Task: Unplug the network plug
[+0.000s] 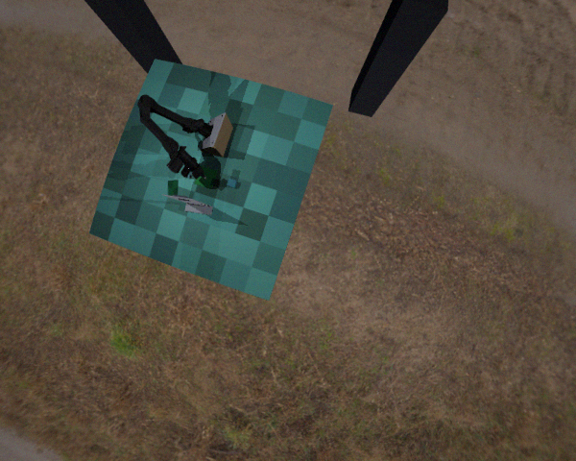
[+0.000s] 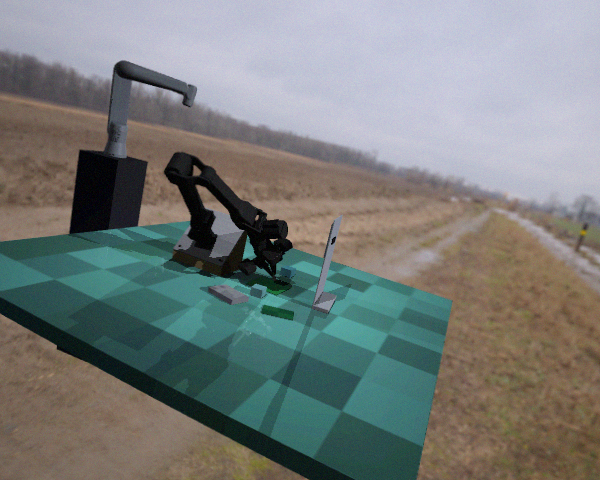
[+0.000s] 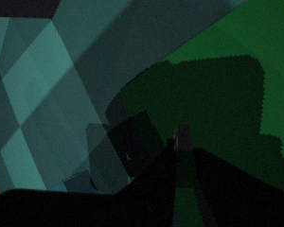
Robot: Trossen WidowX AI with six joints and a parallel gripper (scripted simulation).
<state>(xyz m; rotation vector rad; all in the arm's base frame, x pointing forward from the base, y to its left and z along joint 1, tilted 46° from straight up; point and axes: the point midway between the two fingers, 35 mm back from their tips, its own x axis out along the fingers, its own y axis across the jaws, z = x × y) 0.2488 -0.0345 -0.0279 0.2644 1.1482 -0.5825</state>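
My gripper tip is 1 cm past the green marked square and 4 cm above it. From my gripper tip the other things lie so: dark blue cube: 17 cm to the left, 2 cm below; then pale teal cube: 12 cm to the right, 3 cm below; then grey slab: 6 cm behind, 21 cm to the right, 3 cm below.
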